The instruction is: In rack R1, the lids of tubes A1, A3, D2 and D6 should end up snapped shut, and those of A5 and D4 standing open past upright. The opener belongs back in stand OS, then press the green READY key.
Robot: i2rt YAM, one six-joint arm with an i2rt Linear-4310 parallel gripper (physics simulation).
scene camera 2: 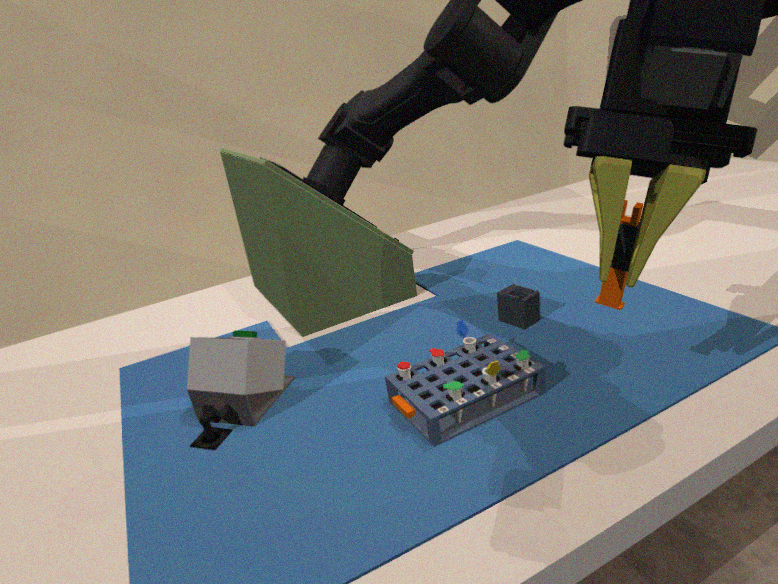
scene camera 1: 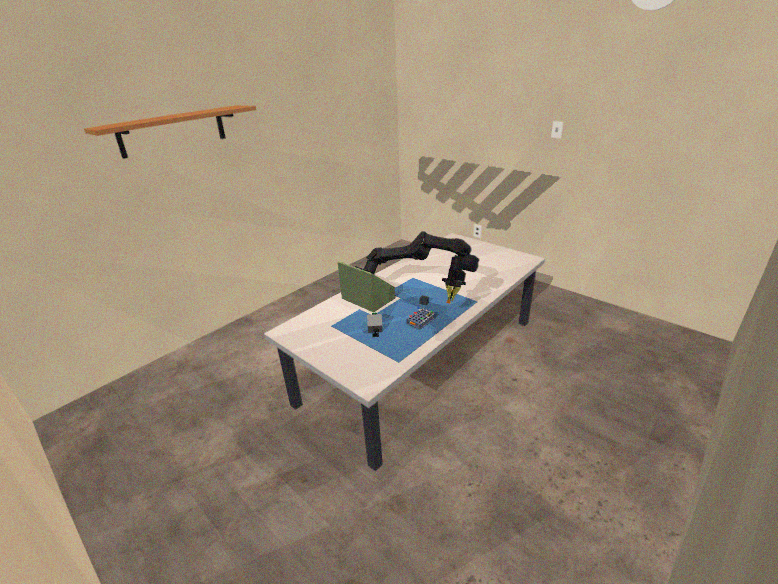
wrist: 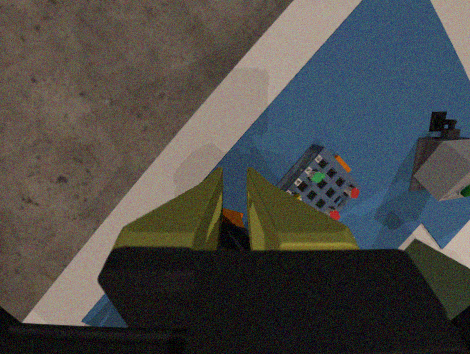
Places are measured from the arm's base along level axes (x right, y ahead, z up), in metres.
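Pixels of known places: gripper, fingertip midpoint: [scene camera 2: 615, 284] [scene camera 1: 450, 300] [wrist: 235, 176]; arm's base, origin of the base link: [scene camera 2: 318, 200] [scene camera 1: 367, 274].
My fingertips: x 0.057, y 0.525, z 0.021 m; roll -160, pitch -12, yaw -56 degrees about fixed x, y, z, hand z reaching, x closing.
For each thing: its middle in the pictures, then the offset to it from my fingertips. "spot": a spot on its surface instead. Level surfaces: height alone.
- black opener, body centre: [wrist: 232, 236] [scene camera 2: 619, 256] dx -0.030, dy -0.017, dz +0.006 m
- Rack R1, body centre: [scene camera 2: 459, 373] [wrist: 313, 202] [scene camera 1: 420, 316] dx +0.010, dy -0.154, dz -0.131 m
- blue lid, body centre: [scene camera 2: 463, 330] dx -0.027, dy -0.187, dz -0.111 m
- yellow lid, body centre: [scene camera 2: 493, 369] dx +0.004, dy -0.113, dz -0.111 m
- dark hollow block, body centre: [scene camera 2: 518, 305] [scene camera 1: 424, 300] dx -0.148, dy -0.223, dz -0.140 m
- grey housing, surface spot: [scene camera 2: 235, 365] [scene camera 1: 379, 319] spot: dx +0.180, dy -0.287, dz -0.098 m
- small black piece, surface spot: [scene camera 2: 211, 436] [wrist: 439, 120] spot: dx +0.223, dy -0.278, dz -0.155 m
- blue mat, its level: dz -0.160 m
My gripper [scene camera 1: 449, 300] [scene camera 2: 617, 282] [wrist: 235, 176] is shut on the orange and black opener [scene camera 2: 610, 291] [wrist: 233, 218], raised above the mat's right part. Rack R1 [scene camera 1: 421, 319] [scene camera 2: 433, 429] [wrist: 300, 165] lies left of it in scene camera 2. Two red lids [scene camera 2: 403, 365] [scene camera 2: 436, 353] and two green lids [scene camera 2: 453, 385] [scene camera 2: 522, 355] lie flat on their tubes. A blue lid [scene camera 2: 462, 328] and a yellow lid [scene camera 2: 492, 368] stand raised; their exact angles are unclear. A dark hollow block [scene camera 1: 424, 300] [scene camera 2: 519, 308], apparently stand OS, stands behind the rack. The green READY key [scene camera 2: 245, 333] [wrist: 466, 191] tops a grey housing.
The grey housing [scene camera 1: 374, 323] [scene camera 2: 235, 365] [wrist: 447, 170] stands at the mat's left, with a small black piece [scene camera 2: 211, 436] [wrist: 438, 121] beside it. A tall green panel [scene camera 1: 364, 288] [scene camera 2: 326, 257] stands between rack and arm base. The blue mat [scene camera 1: 399, 345] [scene camera 2: 282, 502] lies on the white table.
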